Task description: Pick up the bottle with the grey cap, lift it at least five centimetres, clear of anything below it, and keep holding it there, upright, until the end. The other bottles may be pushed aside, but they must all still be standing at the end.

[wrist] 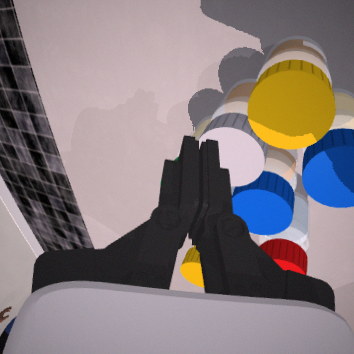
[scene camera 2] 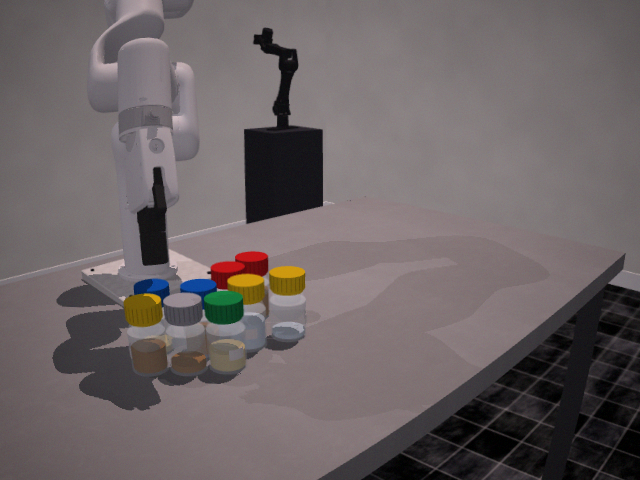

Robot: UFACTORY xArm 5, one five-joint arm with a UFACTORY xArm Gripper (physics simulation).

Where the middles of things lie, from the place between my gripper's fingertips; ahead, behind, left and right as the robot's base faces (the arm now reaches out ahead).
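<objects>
Looking at the dark-yellow-capped bottle (scene camera 2: 146,334), I find my gripper 4 cm past it, 1 cm to the left of it and 11 cm above it. There is a green-capped bottle (scene camera 2: 225,332) as well, and counted from my hand it is 9 cm to the left, 1 cm ahead and 11 cm below.
</objects>
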